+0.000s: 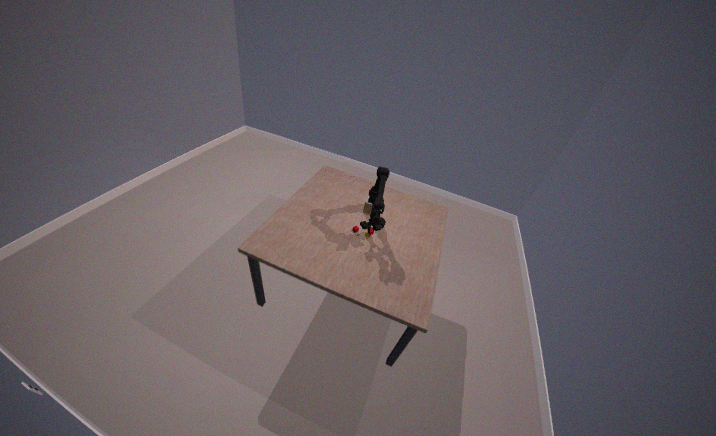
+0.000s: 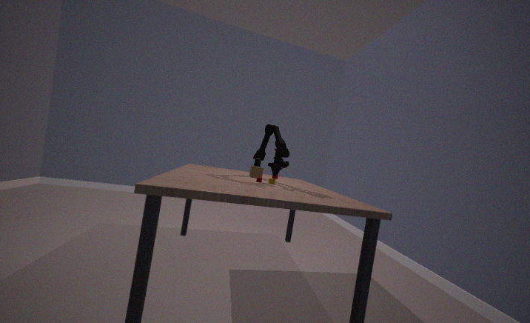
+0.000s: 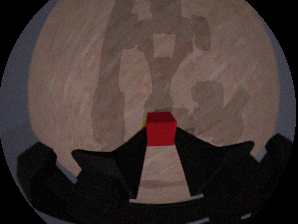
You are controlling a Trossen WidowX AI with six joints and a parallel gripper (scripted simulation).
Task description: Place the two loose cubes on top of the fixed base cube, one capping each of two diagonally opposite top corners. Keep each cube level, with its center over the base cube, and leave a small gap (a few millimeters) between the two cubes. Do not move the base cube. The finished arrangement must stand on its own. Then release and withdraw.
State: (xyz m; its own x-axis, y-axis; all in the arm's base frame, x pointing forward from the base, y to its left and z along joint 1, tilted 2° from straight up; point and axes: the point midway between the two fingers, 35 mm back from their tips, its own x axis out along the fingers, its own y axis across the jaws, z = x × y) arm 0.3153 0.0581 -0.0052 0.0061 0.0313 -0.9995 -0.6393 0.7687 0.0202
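My gripper tip is 40 mm above the yellow cube, 20 mm past it and 10 mm to the left of it. Also, from my gripper tip: red cube 120 mm to the right, 50 mm below, 30 mm behind.
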